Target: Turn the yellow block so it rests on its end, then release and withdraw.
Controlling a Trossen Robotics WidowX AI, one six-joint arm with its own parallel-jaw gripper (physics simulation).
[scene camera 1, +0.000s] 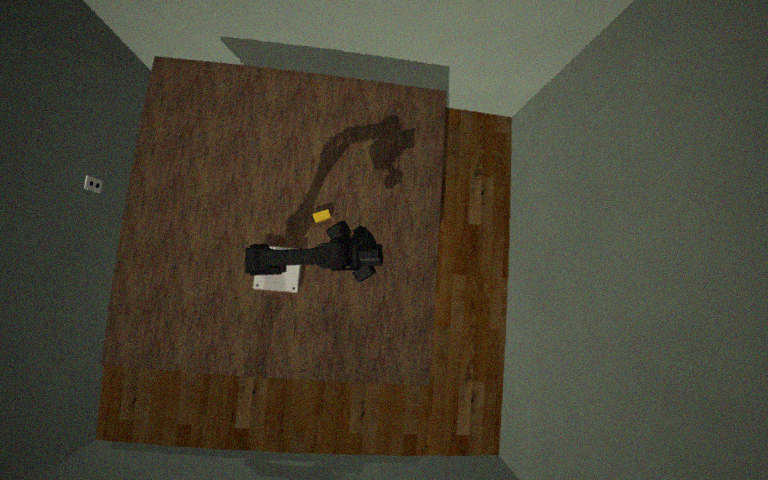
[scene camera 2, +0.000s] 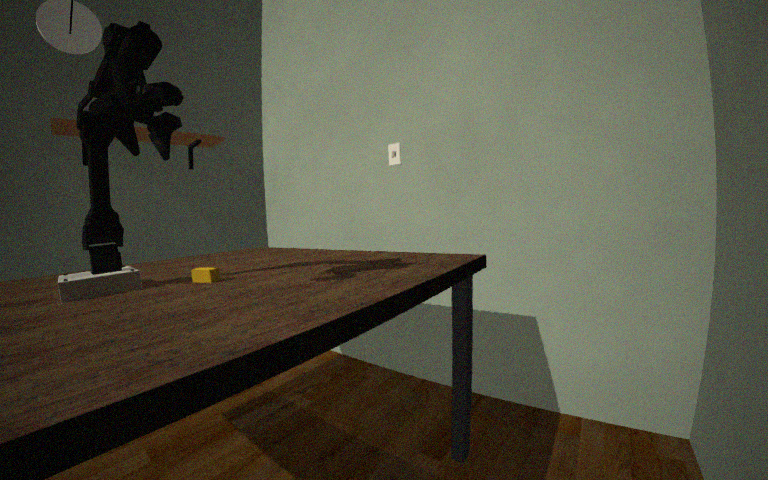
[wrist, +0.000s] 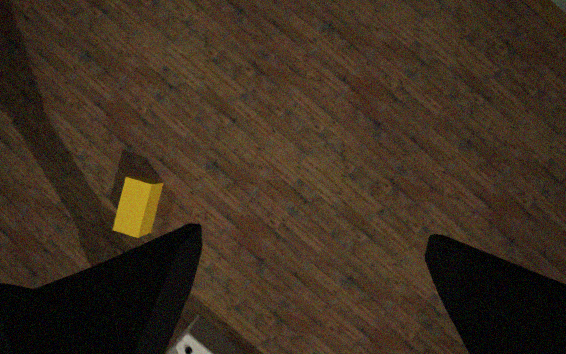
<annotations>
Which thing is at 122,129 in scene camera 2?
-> My gripper.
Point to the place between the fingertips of my gripper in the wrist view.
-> At 315,241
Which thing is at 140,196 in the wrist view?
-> A yellow block.
</annotations>
